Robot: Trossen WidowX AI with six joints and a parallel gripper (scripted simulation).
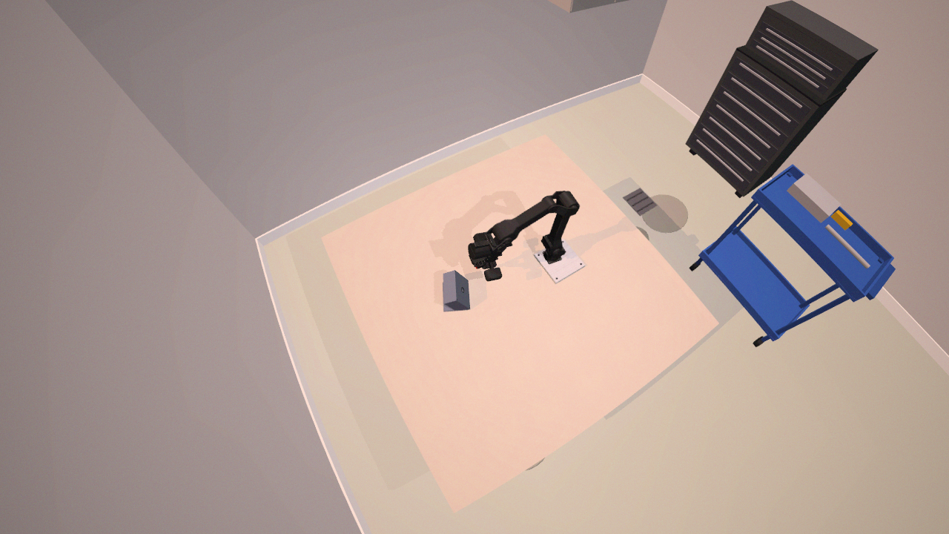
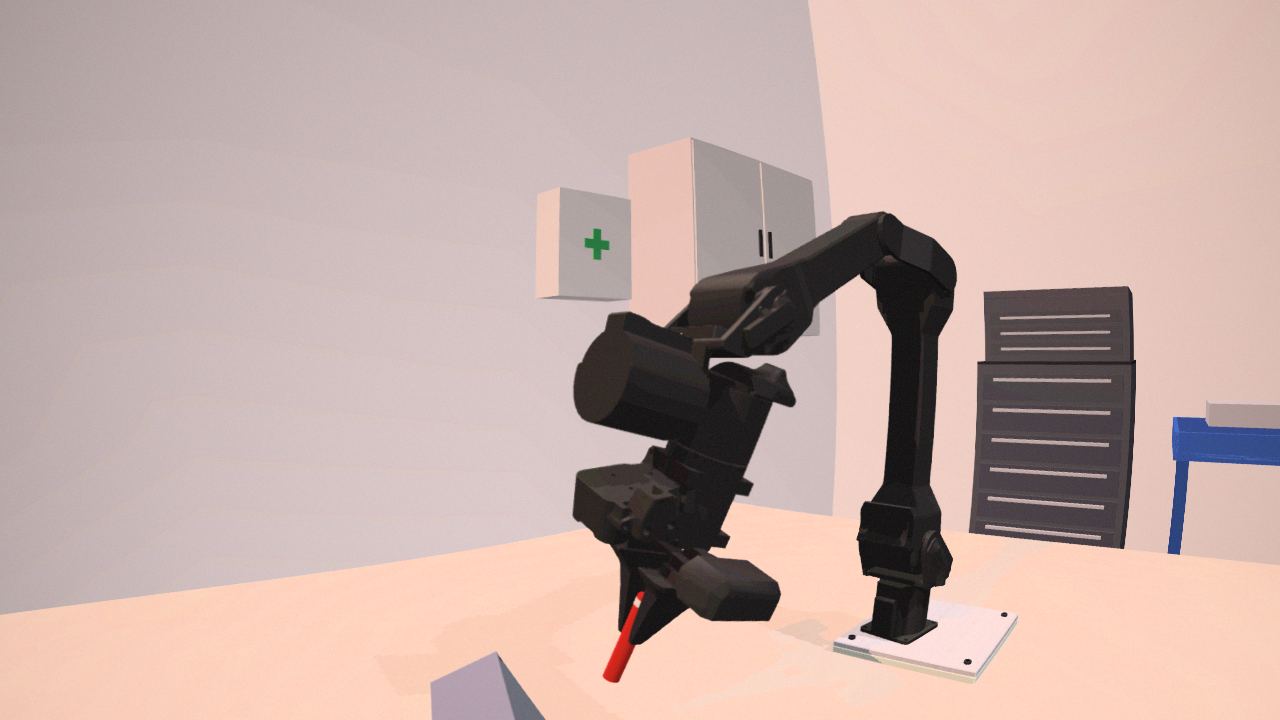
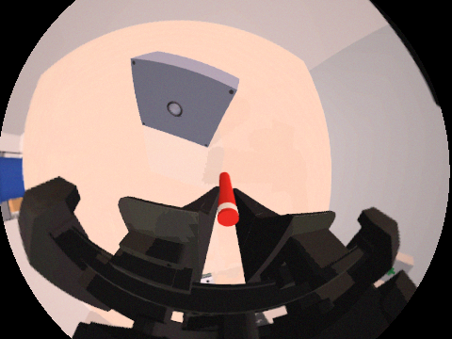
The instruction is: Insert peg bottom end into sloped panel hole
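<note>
Now: gripper tip 12 cm short of the grey sloped panel, 6 cm to the right of it and 5 cm above it. Round my gripper tip: red peg 2 cm above.
</note>
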